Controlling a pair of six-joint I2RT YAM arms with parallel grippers.
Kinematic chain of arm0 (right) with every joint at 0, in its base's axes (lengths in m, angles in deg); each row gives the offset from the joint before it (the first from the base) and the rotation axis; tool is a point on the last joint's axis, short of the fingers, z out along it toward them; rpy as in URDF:
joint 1: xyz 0 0 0.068 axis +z
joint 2: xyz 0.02 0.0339 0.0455 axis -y
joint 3: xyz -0.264 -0.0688 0 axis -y
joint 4: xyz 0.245 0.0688 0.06 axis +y
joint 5: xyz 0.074 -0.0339 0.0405 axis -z
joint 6: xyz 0.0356 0 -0.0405 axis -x
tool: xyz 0 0 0 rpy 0 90 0
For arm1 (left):
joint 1: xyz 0 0 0.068 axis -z
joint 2: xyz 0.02 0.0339 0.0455 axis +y
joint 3: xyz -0.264 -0.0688 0 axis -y
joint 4: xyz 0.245 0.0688 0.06 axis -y
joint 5: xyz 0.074 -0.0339 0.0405 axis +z
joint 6: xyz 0.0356 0 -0.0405 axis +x
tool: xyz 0 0 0 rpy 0 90 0
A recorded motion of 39 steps. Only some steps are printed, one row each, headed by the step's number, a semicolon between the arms.
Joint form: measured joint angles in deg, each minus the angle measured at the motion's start. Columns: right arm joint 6, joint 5, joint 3, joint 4, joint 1, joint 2; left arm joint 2, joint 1, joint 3, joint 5, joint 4, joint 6.
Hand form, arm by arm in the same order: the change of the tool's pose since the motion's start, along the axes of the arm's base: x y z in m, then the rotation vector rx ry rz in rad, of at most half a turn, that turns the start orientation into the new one. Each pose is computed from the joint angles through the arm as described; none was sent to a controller.
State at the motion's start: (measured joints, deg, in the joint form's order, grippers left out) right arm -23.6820 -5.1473 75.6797 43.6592 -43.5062 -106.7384; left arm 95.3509 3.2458 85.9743 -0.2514 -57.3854 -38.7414
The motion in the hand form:
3: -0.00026 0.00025 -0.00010 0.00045 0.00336 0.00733; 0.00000 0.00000 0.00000 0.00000 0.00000 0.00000
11: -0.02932 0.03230 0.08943 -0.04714 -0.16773 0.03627; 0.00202 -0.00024 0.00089 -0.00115 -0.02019 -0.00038
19: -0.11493 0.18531 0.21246 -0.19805 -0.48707 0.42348; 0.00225 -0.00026 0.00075 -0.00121 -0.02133 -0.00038
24: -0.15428 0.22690 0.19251 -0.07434 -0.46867 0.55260; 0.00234 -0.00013 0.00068 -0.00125 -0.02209 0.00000
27: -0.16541 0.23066 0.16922 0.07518 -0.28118 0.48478; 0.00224 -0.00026 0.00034 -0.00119 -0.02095 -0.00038
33: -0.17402 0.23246 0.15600 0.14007 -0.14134 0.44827; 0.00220 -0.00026 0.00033 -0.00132 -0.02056 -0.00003
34: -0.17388 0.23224 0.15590 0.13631 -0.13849 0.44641; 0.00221 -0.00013 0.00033 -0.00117 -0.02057 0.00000
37: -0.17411 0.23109 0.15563 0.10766 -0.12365 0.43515; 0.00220 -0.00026 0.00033 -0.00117 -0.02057 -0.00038
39: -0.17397 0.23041 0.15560 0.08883 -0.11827 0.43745; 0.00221 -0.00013 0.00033 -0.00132 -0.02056 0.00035
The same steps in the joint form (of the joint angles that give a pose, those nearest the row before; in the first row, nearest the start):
3: 0.44 0.00 0.00 0.20 0.00 0.00; 0.00 0.00 0.00 0.00 0.00 0.00
11: 0.37 -5.07 1.14 7.89 0.02 15.54; 0.00 0.02 0.00 0.00 1.16 0.00
19: 2.86 -9.01 1.88 22.01 17.68 48.92; 0.02 0.02 -0.02 0.00 1.27 0.00
24: -0.28 -10.53 -4.72 28.94 27.45 58.88; 0.02 0.00 -0.04 0.00 1.33 0.00
27: -4.00 -10.91 -7.45 38.71 27.63 58.69; 0.02 0.02 -0.11 0.00 1.33 0.00
33: -5.07 -9.86 -9.18 45.24 27.63 58.36; 0.02 0.02 -0.11 0.00 1.31 -0.02
34: -5.09 -9.57 -9.18 45.24 27.63 58.31; 0.02 0.00 -0.11 0.00 1.31 0.00
37: -5.18 -7.63 -9.18 45.24 27.63 58.31; 0.02 0.02 -0.11 0.00 1.31 0.00
39: -4.74 -6.62 -9.18 45.09 27.63 58.31; 0.02 0.00 -0.11 0.00 1.31 -0.02

